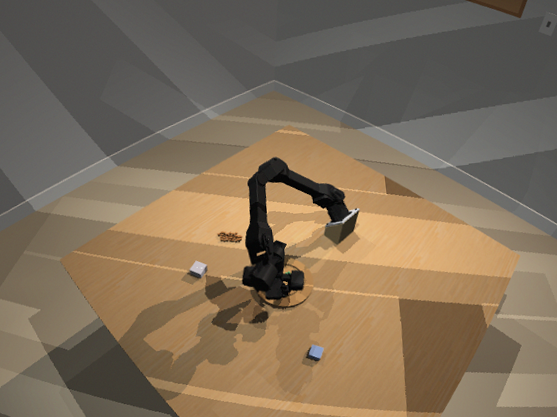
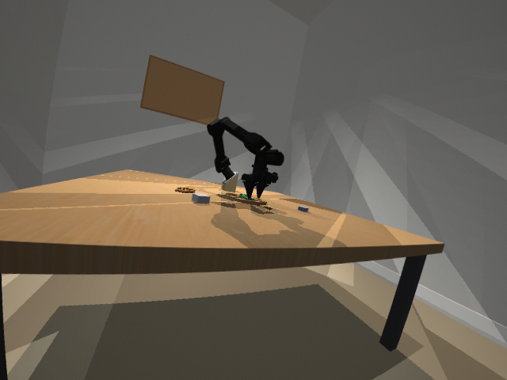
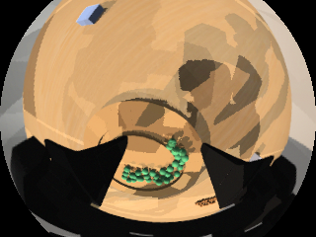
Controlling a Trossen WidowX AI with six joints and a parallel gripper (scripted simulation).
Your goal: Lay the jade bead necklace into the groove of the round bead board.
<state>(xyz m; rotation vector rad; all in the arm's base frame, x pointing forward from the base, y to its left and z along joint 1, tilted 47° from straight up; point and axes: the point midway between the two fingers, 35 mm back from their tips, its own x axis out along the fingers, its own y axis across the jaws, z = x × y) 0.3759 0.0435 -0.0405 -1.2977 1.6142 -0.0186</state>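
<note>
Right now the round wooden bead board is 60 mm behind my gripper tip, 20 mm to the right of it and 10 mm below it. Round my gripper tip: blue block: 240 mm to the left, 30 mm ahead, 10 mm below; pale grey block: 230 mm to the right, 140 mm ahead, 10 mm below.
</note>
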